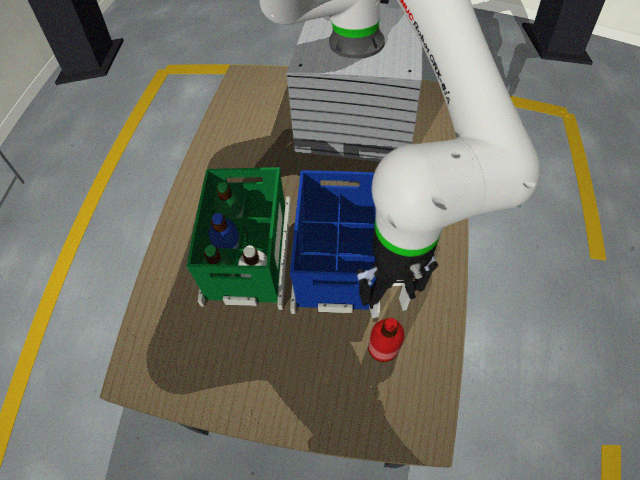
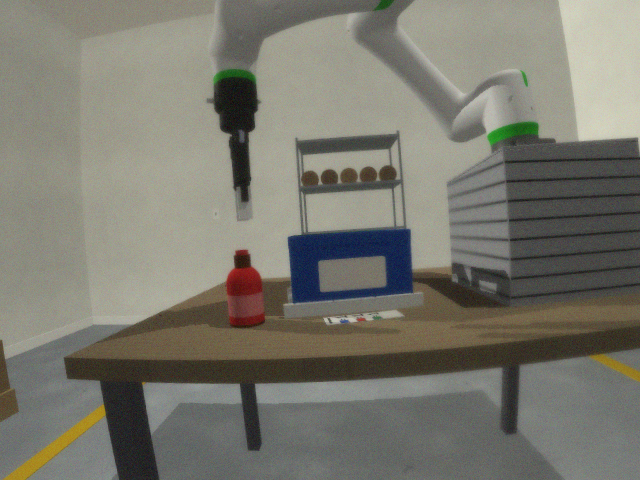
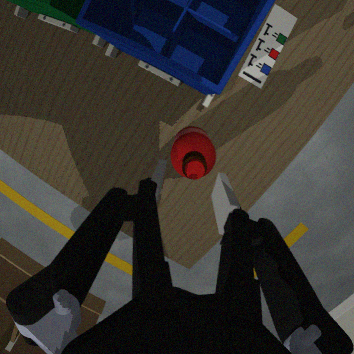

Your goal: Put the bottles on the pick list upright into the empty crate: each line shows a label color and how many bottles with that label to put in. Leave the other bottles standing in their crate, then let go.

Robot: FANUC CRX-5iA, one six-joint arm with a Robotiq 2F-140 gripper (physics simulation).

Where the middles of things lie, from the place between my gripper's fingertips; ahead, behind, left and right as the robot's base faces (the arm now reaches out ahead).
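With the red bottle (image 2: 244, 284) as my reference, my hand is 14 cm above it, 1 cm short of it and 1 cm to the right of it. Going by their middles, the red bottle is the nearest to my hand of the things named here. The blue bottle (image 1: 223, 233), as I measure it from my hand, is 13 cm below, 26 cm behind and 36 cm to the right.
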